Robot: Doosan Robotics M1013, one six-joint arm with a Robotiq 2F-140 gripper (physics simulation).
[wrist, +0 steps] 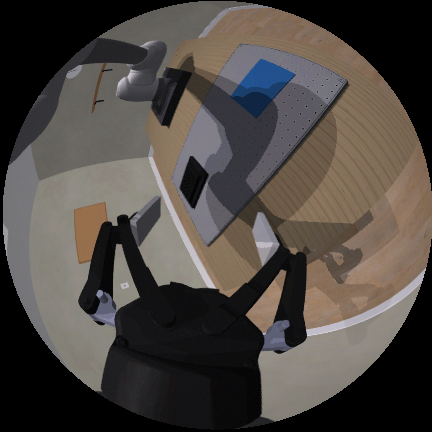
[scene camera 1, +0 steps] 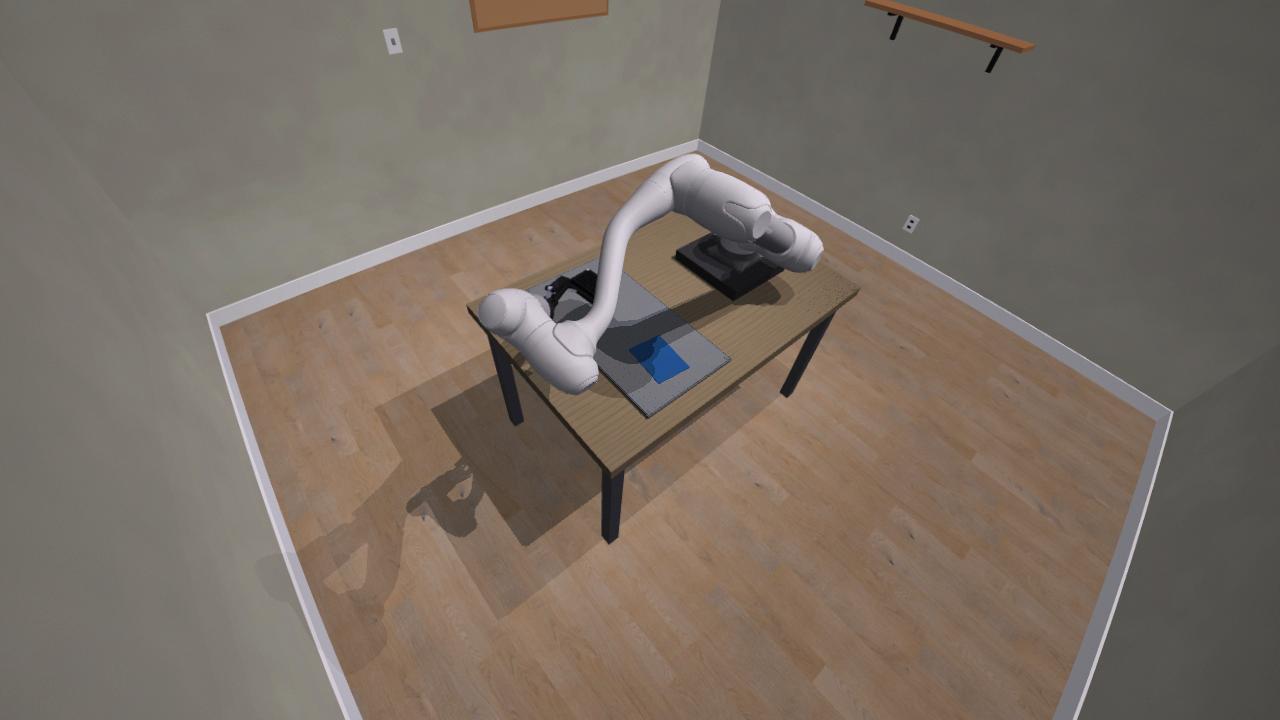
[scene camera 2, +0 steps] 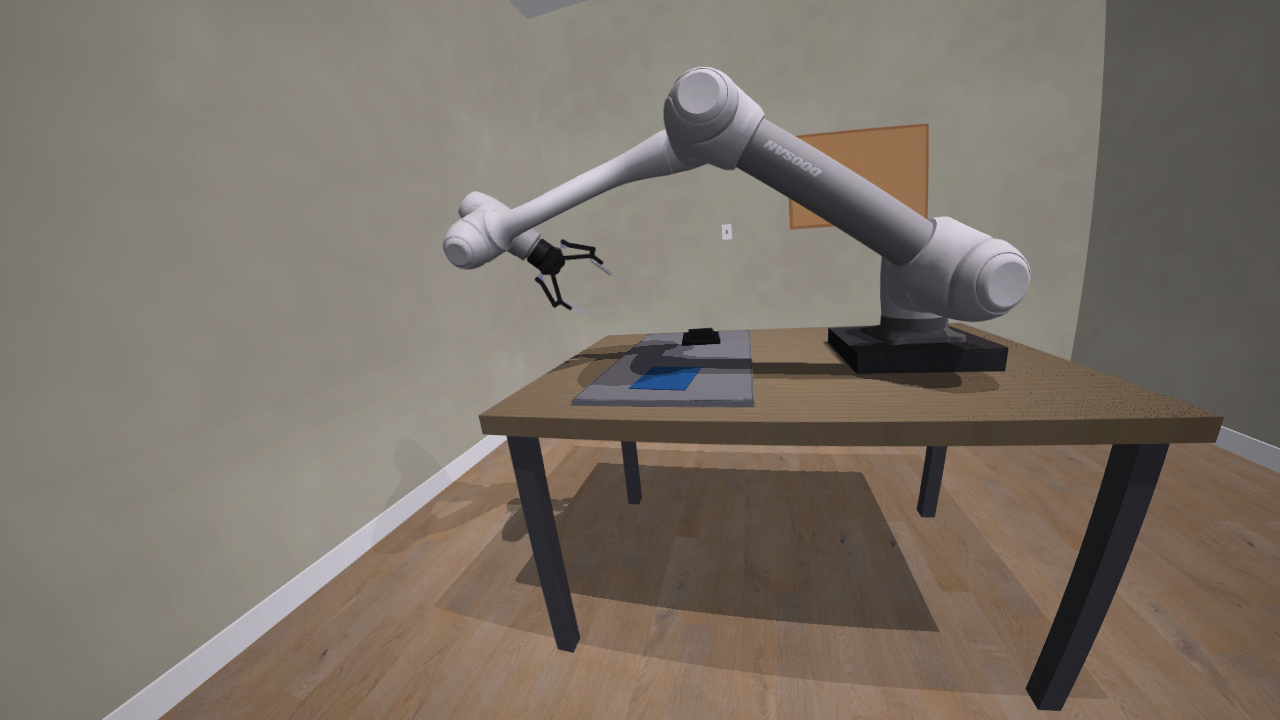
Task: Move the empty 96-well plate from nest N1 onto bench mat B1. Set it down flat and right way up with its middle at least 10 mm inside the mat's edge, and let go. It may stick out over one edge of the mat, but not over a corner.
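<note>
The black 96-well plate sits in the black nest N1 at one end of the grey breadboard. In scene camera 1 they are partly behind the arm. The blue bench mat B1 lies flat toward the board's other end, with the arm's shadow over part of it and no object on it. My gripper is open and empty, tilted, high above the table and well apart from the plate. In scene camera 1 the arm hides part of the gripper.
The grey perforated breadboard lies on the wooden table. The arm's black base block stands on the table beside the board. Walls surround the table.
</note>
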